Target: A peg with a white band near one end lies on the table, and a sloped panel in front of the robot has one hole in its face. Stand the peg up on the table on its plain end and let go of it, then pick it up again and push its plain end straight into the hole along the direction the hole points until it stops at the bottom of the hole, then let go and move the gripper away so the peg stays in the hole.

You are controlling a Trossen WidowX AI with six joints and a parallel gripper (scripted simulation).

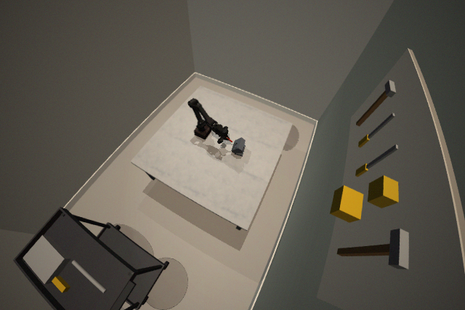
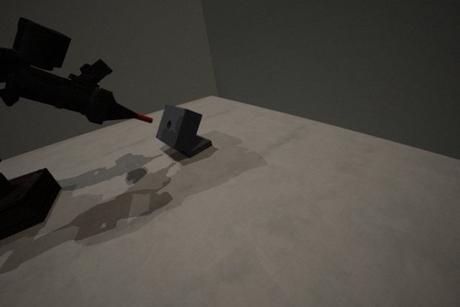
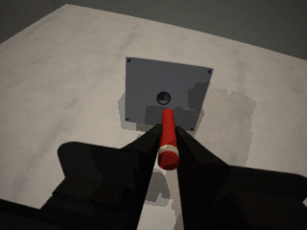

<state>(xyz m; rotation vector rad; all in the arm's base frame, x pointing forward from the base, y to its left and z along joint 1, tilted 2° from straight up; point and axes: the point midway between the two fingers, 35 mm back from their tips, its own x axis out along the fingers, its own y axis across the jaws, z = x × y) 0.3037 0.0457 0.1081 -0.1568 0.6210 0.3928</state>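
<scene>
Now: gripper tip 90 mm short of the grey sloped panel, 70 mm above it and 40 mm to the right of it. Also, from my gripper tip: red peg (10 mm to the right, 10 mm behind, 10 mm above).
</scene>
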